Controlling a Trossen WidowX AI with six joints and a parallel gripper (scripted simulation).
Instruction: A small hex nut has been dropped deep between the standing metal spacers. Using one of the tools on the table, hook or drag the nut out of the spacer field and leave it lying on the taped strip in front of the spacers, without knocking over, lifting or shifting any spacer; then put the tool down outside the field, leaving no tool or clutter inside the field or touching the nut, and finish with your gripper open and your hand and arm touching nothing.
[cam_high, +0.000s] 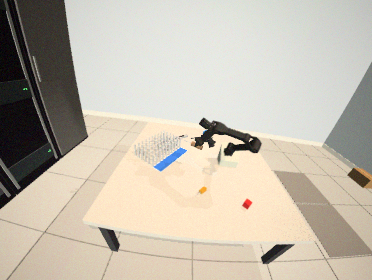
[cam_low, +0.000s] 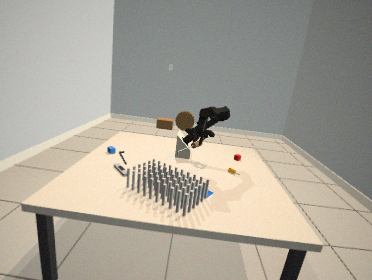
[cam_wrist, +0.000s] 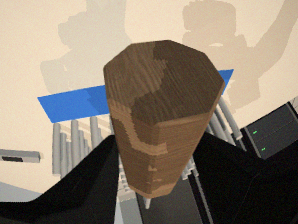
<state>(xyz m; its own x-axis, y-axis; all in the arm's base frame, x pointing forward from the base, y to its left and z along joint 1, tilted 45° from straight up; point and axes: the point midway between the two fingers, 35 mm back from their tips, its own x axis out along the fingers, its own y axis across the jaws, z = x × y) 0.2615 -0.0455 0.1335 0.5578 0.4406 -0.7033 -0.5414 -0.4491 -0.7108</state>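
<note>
My gripper tip is now 190 mm above the blue taped strip, 170 mm short of it and 70 mm to the left of it. From my gripper tip the other things lie so: orange-handled tool (280 mm to the left, 170 mm below, 40 mm behind); flat grey tool (450 mm to the right, 170 mm below, 80 mm ahead); red cube (380 mm to the left, 320 mm behind, 170 mm below).
</note>
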